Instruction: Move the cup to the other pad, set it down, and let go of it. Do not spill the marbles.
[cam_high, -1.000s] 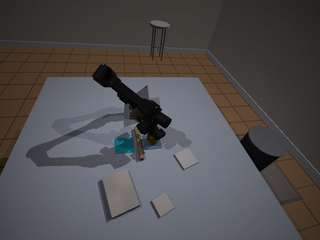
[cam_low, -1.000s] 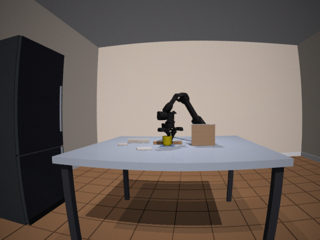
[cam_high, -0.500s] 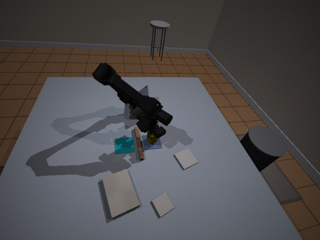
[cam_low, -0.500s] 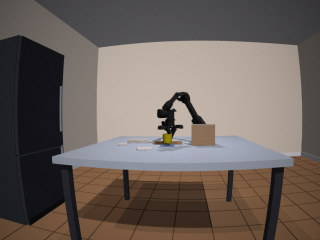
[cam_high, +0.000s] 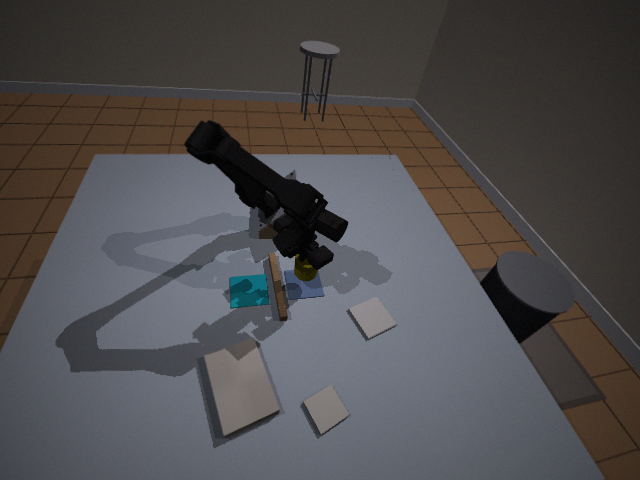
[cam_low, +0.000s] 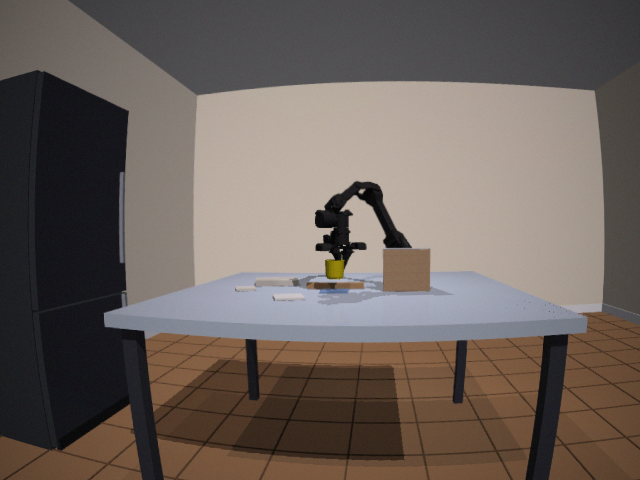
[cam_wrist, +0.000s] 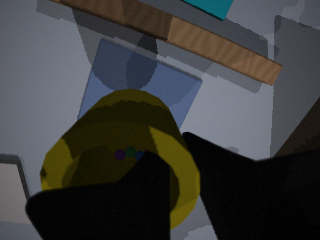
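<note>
Now: the teal pad 150 mm to the right of my gripper tip, 90 mm below it and 30 mm ahead of it. Also, from my gripper tip: blue pad 90 mm below, 30 mm ahead, 10 mm to the left; wooden bar 80 mm below, 70 mm to the right, 30 mm ahead; yellow cup 20 mm ahead, 10 mm to the left.
</note>
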